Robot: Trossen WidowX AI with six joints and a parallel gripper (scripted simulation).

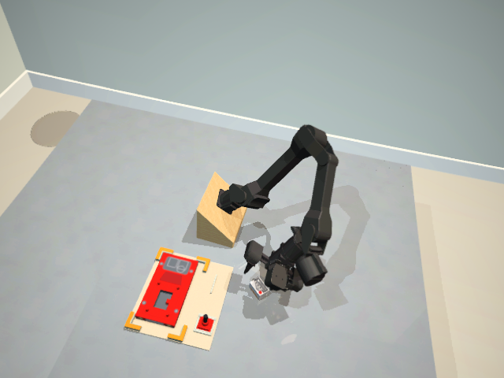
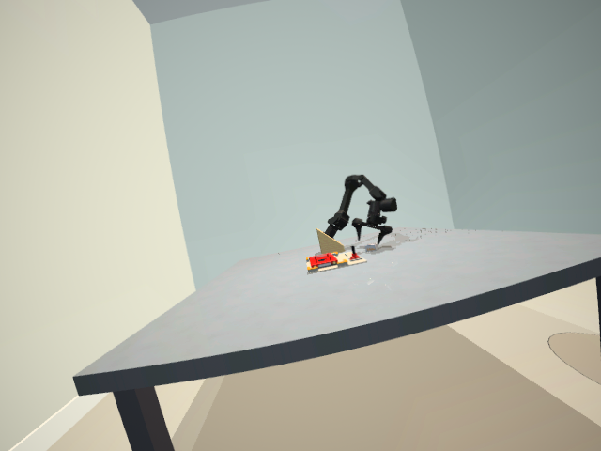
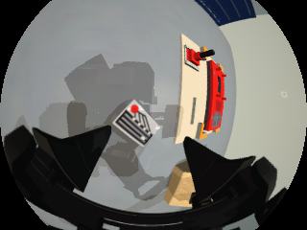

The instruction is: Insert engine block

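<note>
Right now my gripper tip is 10 mm short of the engine block, 10 mm to the right of it and 20 mm above it.
</note>
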